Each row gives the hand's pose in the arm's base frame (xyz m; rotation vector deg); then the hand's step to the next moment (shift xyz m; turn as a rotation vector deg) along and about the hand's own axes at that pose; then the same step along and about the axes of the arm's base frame.
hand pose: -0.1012 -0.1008 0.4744 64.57 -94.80 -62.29
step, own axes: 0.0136 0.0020 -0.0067 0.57 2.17 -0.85
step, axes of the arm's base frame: 0.0025 -0.0139 0.0059 0.16 -0.23 2.38
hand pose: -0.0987 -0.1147 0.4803 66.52 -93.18 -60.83
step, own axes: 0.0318 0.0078 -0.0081 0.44 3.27 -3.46
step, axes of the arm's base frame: -0.0008 -0.0303 0.0147 2.39 -0.29 4.13
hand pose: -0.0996 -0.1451 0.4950 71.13 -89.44 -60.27
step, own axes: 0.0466 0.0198 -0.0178 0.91 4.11 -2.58
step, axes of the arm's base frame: 0.0055 -0.0446 0.0293 1.27 -0.54 4.74
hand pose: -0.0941 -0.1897 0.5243 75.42 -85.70 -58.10
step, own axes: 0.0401 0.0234 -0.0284 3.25 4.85 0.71
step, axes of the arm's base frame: 0.0184 -0.0381 0.0342 -2.22 -2.69 4.73
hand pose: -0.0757 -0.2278 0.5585 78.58 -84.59 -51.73
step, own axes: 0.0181 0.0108 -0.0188 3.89 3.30 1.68
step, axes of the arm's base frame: 0.0145 -0.0155 0.0187 -2.61 -3.57 3.05
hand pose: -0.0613 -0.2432 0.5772 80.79 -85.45 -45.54
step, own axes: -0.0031 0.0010 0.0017 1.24 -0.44 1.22
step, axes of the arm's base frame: -0.0021 0.0030 -0.0003 -0.86 -1.44 -0.64
